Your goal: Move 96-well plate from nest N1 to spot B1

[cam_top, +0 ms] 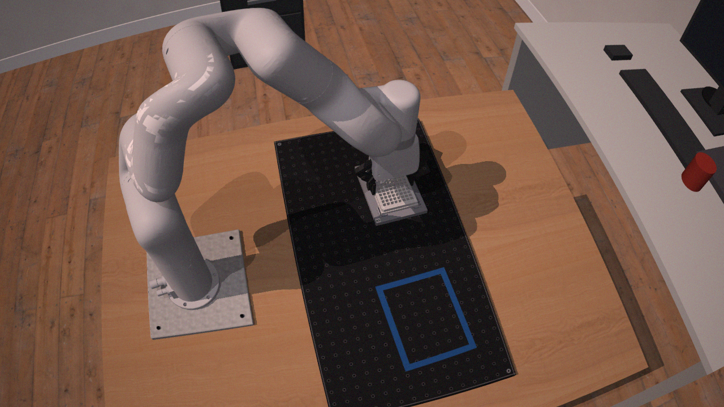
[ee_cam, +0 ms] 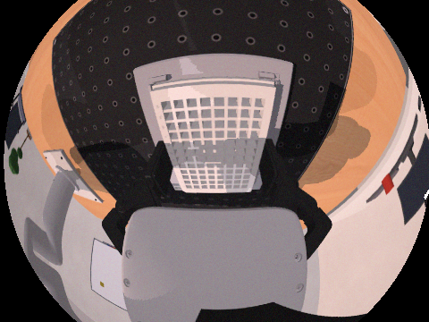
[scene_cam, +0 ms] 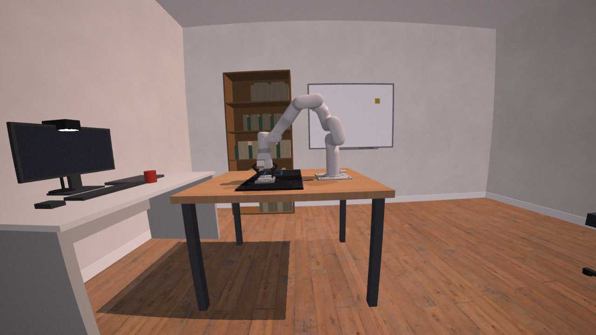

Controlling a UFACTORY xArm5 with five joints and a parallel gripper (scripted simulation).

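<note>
The white 96-well plate lies 10 mm below my hand. The rest, counted from my hand: grey plate nest (20 mm below).
</note>
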